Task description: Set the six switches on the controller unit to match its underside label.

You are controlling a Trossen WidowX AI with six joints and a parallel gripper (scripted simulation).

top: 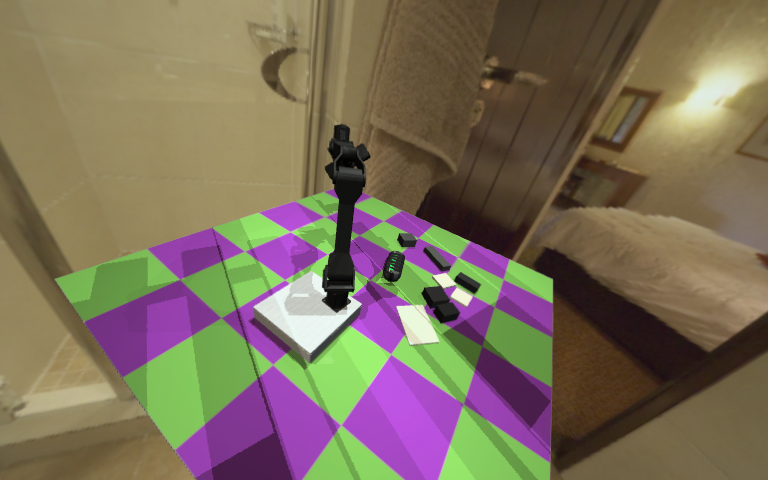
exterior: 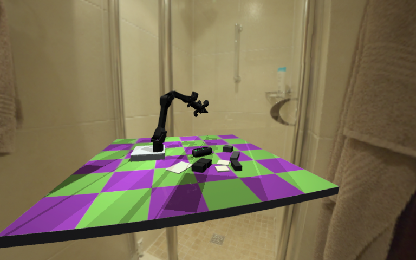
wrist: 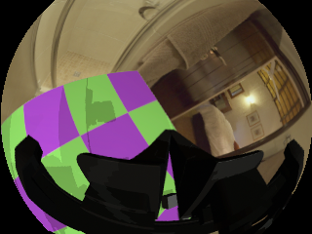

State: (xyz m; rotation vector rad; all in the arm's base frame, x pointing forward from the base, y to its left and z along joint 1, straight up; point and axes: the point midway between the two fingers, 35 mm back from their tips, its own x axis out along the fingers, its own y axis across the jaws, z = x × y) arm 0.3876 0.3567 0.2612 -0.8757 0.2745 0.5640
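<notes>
Now: the small dark block 12 cm ahead of my gripper tip, 30 cm to the right of it and 27 cm below it. Also, from my gripper tip: white card: 26 cm behind, 58 cm to the right, 29 cm below; long dark bar: 12 cm ahead, 46 cm to the right, 28 cm below.
</notes>
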